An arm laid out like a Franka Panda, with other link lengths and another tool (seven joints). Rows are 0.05 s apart.
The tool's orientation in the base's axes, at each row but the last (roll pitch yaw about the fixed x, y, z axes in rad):
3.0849 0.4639 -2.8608
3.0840 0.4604 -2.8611
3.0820 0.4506 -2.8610
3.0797 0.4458 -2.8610
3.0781 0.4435 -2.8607
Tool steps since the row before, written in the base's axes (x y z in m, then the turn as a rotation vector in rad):
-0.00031 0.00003 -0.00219 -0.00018 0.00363 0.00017
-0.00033 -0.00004 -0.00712 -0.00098 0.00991 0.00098
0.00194 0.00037 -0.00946 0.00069 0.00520 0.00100
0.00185 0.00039 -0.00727 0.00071 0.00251 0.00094
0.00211 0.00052 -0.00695 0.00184 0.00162 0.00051
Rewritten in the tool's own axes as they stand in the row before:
0.00124 0.00001 0.00183 -0.00082 0.00352 0.00042
0.00346 -0.00031 0.00623 -0.00205 0.00978 0.00049
0.00235 -0.00074 0.00934 -0.00233 0.00480 0.00030
0.00143 -0.00059 0.00735 -0.00165 0.00223 -0.00012
0.00102 -0.00054 0.00719 -0.00222 0.00101 0.00056

